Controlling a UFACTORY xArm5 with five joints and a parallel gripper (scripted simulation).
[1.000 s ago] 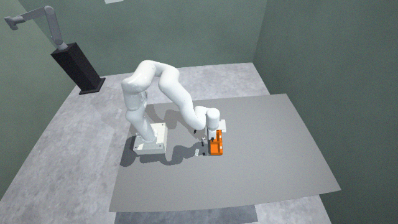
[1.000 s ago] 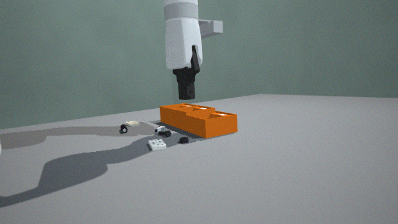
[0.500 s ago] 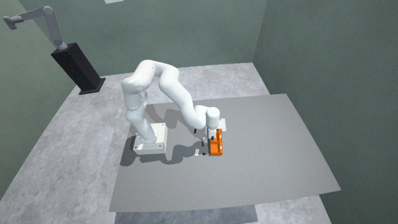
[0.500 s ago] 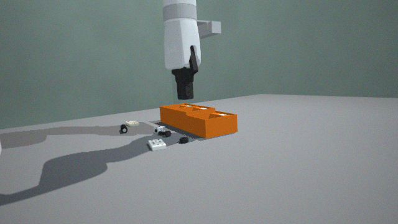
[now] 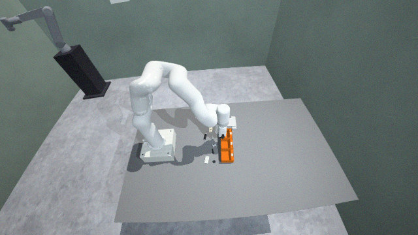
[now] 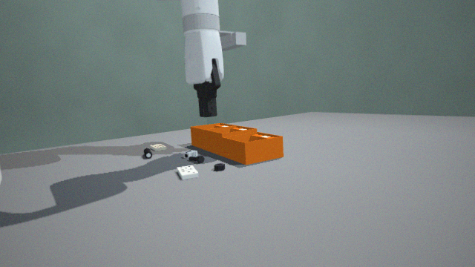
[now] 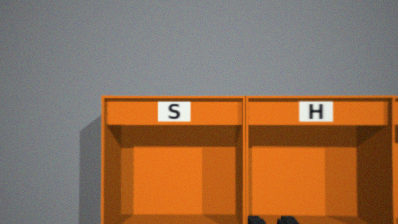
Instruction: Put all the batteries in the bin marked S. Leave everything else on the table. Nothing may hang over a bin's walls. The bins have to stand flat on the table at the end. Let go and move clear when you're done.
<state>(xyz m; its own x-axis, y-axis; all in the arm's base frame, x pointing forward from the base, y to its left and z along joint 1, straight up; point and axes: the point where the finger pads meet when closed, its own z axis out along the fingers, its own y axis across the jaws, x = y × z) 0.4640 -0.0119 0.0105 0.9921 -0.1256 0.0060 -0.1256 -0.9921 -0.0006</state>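
My hand is 120 mm past the black battery, 90 mm above it and 60 mm to the right of it. Round my hand: silver-white piece 90 mm below, 70 mm behind, 20 mm to the right; then black bolt 90 mm below, 80 mm behind, 70 mm to the right; then orange compartment 70 mm below, 40 mm to the right, 30 mm ahead.
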